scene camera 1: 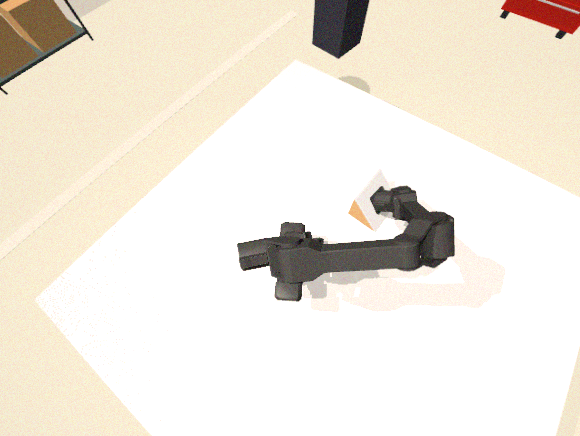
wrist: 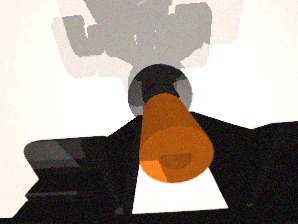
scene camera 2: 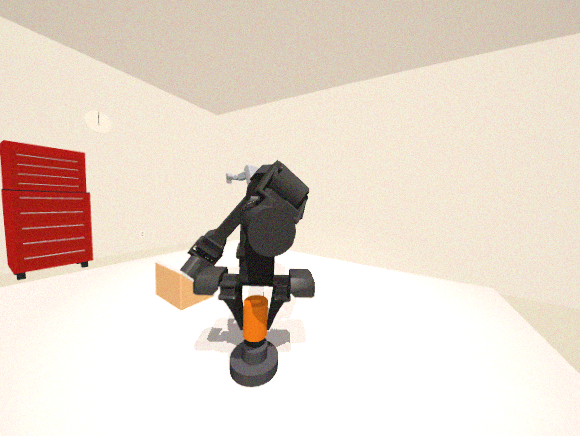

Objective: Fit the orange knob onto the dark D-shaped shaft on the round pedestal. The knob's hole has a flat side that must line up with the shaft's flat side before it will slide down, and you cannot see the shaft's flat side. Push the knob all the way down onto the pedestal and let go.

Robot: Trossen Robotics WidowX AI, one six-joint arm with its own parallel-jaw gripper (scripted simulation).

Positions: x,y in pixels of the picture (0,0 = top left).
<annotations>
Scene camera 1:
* gripper: 291,267
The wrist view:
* gripper: 164,118
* orange knob: 174,148, held by the gripper
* round pedestal: 158,78
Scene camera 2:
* gripper: 255,328
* orange knob: 255,308
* round pedestal: 252,364
</annotations>
